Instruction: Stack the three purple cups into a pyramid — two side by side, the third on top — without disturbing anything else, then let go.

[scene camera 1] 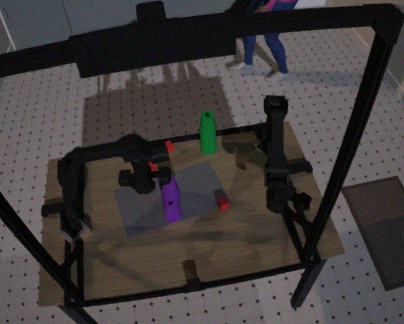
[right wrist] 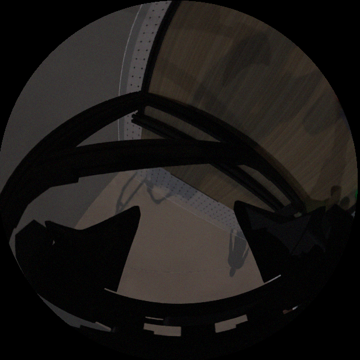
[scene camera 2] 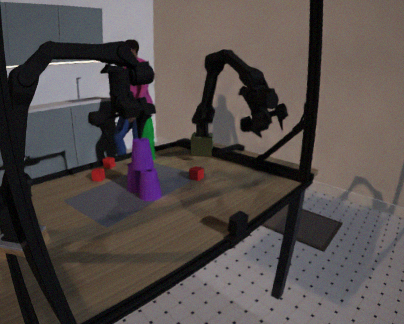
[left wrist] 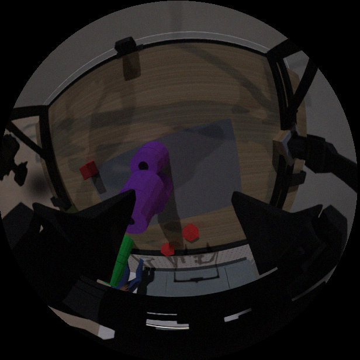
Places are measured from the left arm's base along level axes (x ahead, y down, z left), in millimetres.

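Where they show: left gripper, fingertip midpoint: (scene camera 2: 125, 142); right gripper, fingertip midpoint: (scene camera 2: 271, 133); left arm's base, origin of the base link: (scene camera 1: 73, 228) (scene camera 2: 18, 234); right arm's base, origin of the base link: (scene camera 1: 266, 146) (scene camera 2: 202, 135).
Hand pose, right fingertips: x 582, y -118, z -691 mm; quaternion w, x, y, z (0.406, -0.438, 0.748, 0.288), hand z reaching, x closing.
Observation:
Each offset is from my right fingertips to the centre of the thing. Level surfaces: height alone.
Two purple cups stand upside down side by side on the grey mat @[dy +159 mm] (scene camera 1: 135, 215) (scene camera 2: 100, 205) (left wrist: 215, 165): a front cup @[dx -258, dy +115, dz +429 mm] (scene camera 1: 173, 214) (scene camera 2: 150, 186) (left wrist: 156, 152) and a rear cup @[dx -203, dy +115, dz +489 mm] (scene camera 2: 133, 179) (left wrist: 165, 194). The third purple cup @[dx -225, dy +24, dz +457 mm] (scene camera 1: 171, 189) (scene camera 2: 142, 154) (left wrist: 141, 202) rests upside down on top of both. My left gripper (scene camera 1: 144, 185) (scene camera 2: 125, 131) (left wrist: 185, 195) is open and empty, above and to the left of the pyramid in scene camera 2, apart from it. My right gripper (scene camera 1: 290, 202) (scene camera 2: 270, 132) (right wrist: 187, 208) is open and empty, raised at the right side.
One red cube @[dx -95, dy +139, dz +291 mm] (scene camera 1: 223, 204) (scene camera 2: 196, 173) (left wrist: 88, 170) lies by the mat's right edge. Two more red cubes lie toward the back left. A green bottle @[dx +122, dy +18, dz +536 mm] (scene camera 1: 208, 135) (scene camera 2: 148, 137) (left wrist: 121, 260) stands at the back. An olive box (scene camera 2: 201, 144) sits by the right arm's base.

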